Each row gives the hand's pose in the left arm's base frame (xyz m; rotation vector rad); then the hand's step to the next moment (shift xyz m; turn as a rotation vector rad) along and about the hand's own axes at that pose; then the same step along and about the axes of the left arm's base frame.
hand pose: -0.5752 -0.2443 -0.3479 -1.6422 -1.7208 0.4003
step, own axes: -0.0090 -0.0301 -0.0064 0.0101 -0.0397 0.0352
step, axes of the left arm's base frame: -0.0185 -0.0145 0.0218 -0.0523 0.0127 0.0045
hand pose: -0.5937 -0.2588 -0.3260 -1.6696 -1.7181 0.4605
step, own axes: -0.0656 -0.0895 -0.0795 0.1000 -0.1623 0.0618
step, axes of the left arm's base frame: -0.0150 -0.0902 0.1014 -0.1541 0.0920 0.0892
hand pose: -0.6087 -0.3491 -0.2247 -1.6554 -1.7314 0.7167
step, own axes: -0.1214 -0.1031 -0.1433 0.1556 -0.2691 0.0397
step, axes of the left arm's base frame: 0.0423 -0.1330 0.1625 -0.2079 0.1399 0.1881
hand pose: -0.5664 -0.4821 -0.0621 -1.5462 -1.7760 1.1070
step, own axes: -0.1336 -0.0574 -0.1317 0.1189 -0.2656 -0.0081
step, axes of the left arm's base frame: 0.1043 -0.0995 0.1331 -0.1594 0.1155 0.2145
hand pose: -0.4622 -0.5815 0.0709 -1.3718 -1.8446 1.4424
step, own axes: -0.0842 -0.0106 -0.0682 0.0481 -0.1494 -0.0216
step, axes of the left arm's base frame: 0.0851 -0.0408 0.0543 -0.0682 0.0567 0.1313
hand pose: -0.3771 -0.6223 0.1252 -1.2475 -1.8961 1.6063
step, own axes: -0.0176 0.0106 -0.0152 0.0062 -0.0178 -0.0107
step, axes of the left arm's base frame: 0.0250 -0.0052 -0.0008 -0.0023 0.0120 0.0179
